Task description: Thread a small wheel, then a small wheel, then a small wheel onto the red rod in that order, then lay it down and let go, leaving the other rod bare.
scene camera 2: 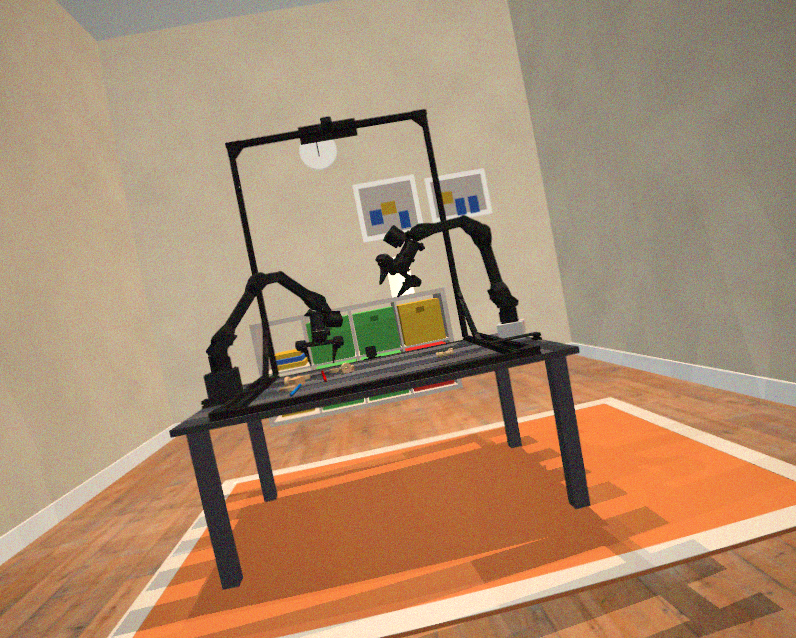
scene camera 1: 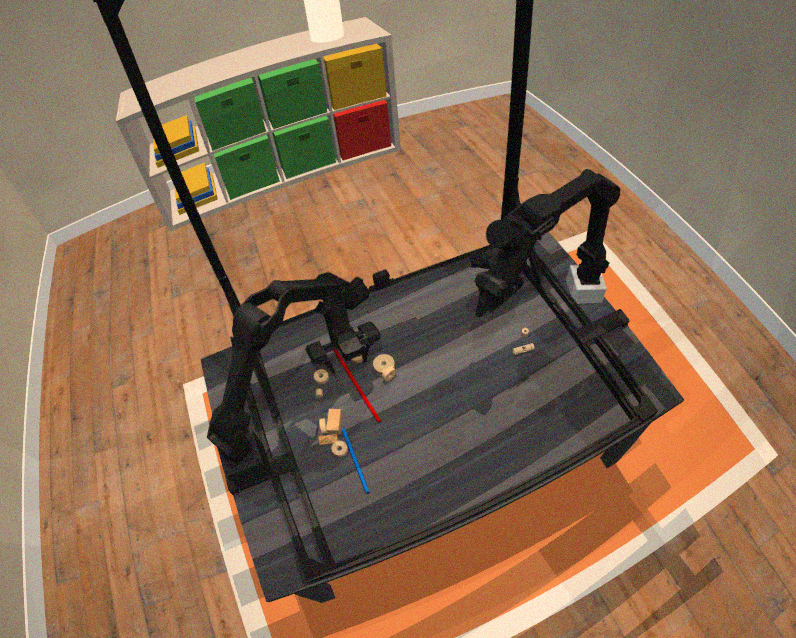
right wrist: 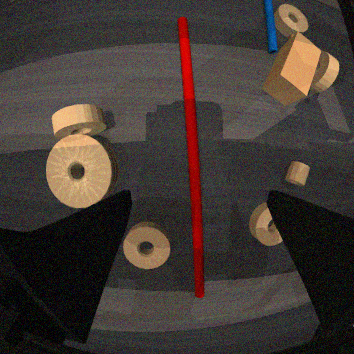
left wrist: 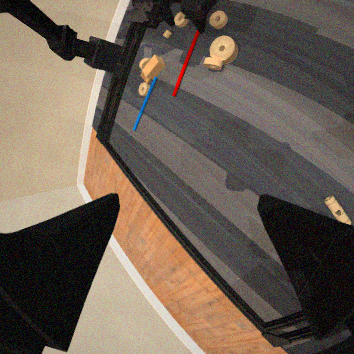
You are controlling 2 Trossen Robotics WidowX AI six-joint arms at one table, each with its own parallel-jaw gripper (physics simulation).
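Where they show: left gripper, fingertip midpoint: (scene camera 2: 389, 290) (scene camera 1: 483, 313) (left wrist: 190, 201); right gripper, fingertip midpoint: (scene camera 2: 322, 364) (scene camera 1: 349, 367) (right wrist: 201, 197) (left wrist: 186, 28); left arm's base, origin of the base link: (scene camera 2: 510, 321) (scene camera 1: 588, 276); right arm's base, origin of the base link: (scene camera 2: 221, 371) (scene camera 1: 238, 451) (left wrist: 90, 50).
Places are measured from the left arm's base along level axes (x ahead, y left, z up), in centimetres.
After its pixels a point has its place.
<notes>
The red rod (scene camera 1: 358, 387) @(x 68.6, y 31.0, z -5.8 cm) (scene camera 2: 324, 376) @(x 66.8, y 34.1, z -5.8 cm) (left wrist: 186, 62) @(x 67.1, y 32.9, z -6.1 cm) (right wrist: 192, 150) @(x 69.3, y 29.7, z -5.8 cm) lies bare on the table. My right gripper (scene camera 1: 343, 355) @(x 70.7, y 27.0, z -2.1 cm) (scene camera 2: 320, 357) @(x 70.7, y 27.0, z -2.1 cm) (right wrist: 201, 197) @(x 70.7, y 27.0, z -2.1 cm) is open above its far part, one finger on each side. A small wheel (right wrist: 132, 246) @(x 68.4, y 20.4, z -5.4 cm) lies left of the rod in the right wrist view. Another small wheel (scene camera 1: 316, 378) @(x 80.3, y 28.2, z -5.3 cm) (right wrist: 257, 226) @(x 77.5, y 26.5, z -5.4 cm) is right of it, partly behind a finger. A third wheel (scene camera 1: 334, 451) @(x 73.9, y 49.6, z -5.3 cm) (right wrist: 282, 17) @(x 71.6, y 47.4, z -5.4 cm) lies by the blue rod (scene camera 1: 355, 461) @(x 68.6, y 52.1, z -5.9 cm) (left wrist: 145, 105) @(x 68.4, y 51.4, z -6.2 cm) (right wrist: 270, 25) @(x 70.9, y 45.6, z -5.8 cm), which is bare. My left gripper (scene camera 2: 391, 288) @(x 37.2, y 28.4, z 20.9 cm) (left wrist: 190, 201) @(x 37.2, y 28.4, z 20.9 cm) is open and empty, high above the table.
A large wheel (scene camera 1: 376, 362) @(x 63.9, y 24.0, z -4.7 cm) (right wrist: 60, 175) @(x 60.8, y 23.3, z -4.6 cm) touches a thick wheel (left wrist: 213, 63) @(x 59.2, y 27.3, z -3.2 cm) (right wrist: 77, 117) @(x 61.3, y 28.0, z -2.9 cm). A wooden block (scene camera 1: 334, 420) @(x 74.1, y 41.6, z -3.7 cm) (right wrist: 300, 62) @(x 74.2, y 41.0, z -3.7 cm) sits against another wheel (right wrist: 328, 72) @(x 76.9, y 41.7, z -3.1 cm). A small peg (scene camera 1: 318, 392) @(x 79.2, y 32.8, z -4.9 cm) (right wrist: 297, 173) @(x 78.7, y 32.3, z -5.0 cm) lies nearby. A wooden cylinder (scene camera 1: 518, 350) @(x 25.0, y 21.9, z -4.9 cm) (left wrist: 332, 205) @(x 25.0, y 21.5, z -4.8 cm) lies apart, toward the left arm.
</notes>
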